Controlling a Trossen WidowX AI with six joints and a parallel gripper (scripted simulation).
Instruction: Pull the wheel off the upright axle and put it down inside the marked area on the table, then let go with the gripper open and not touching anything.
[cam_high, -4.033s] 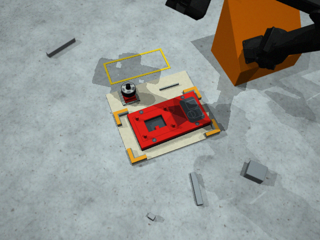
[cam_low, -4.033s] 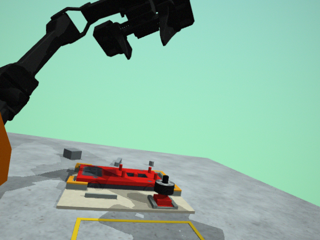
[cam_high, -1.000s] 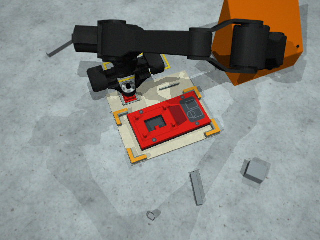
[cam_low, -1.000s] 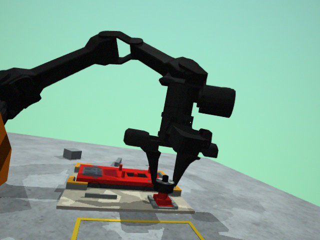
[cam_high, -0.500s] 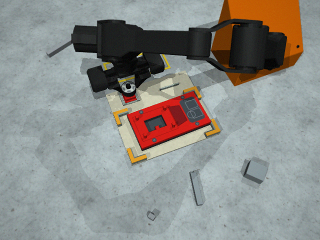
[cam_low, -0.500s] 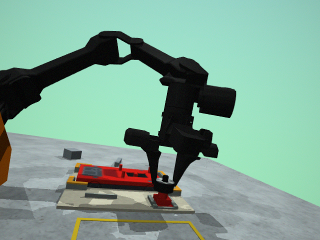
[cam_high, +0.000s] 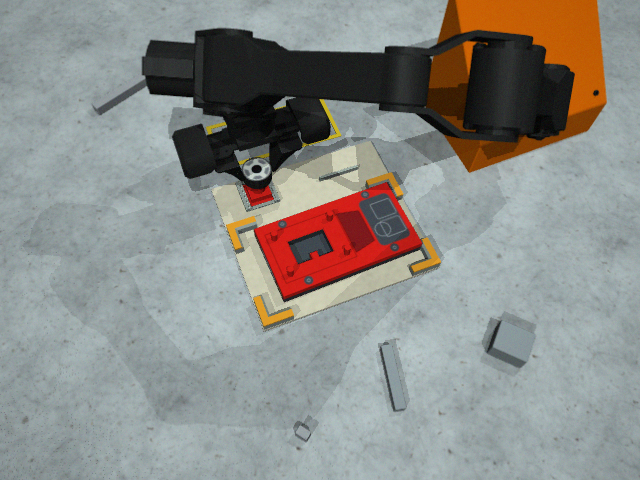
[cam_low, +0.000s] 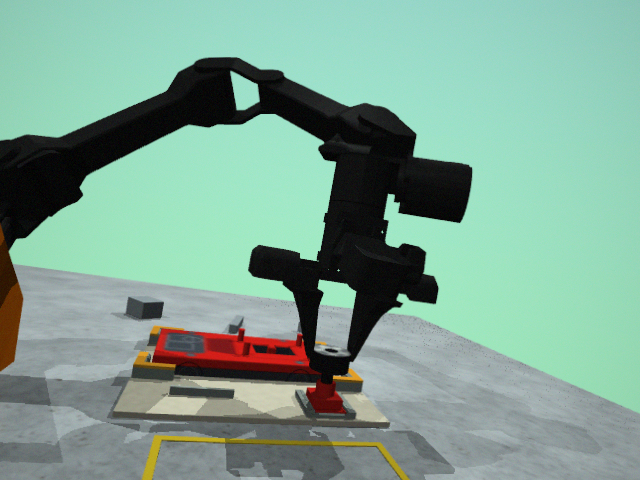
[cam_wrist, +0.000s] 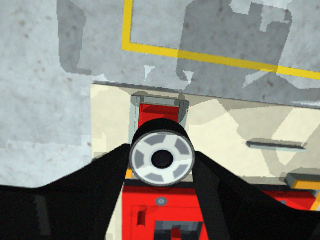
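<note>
Right now my gripper tip is 2 cm above the black axle. Round my gripper tip: wheel right at my gripper tip; small cube 33 cm to the left, 7 cm ahead, 4 cm below.
</note>
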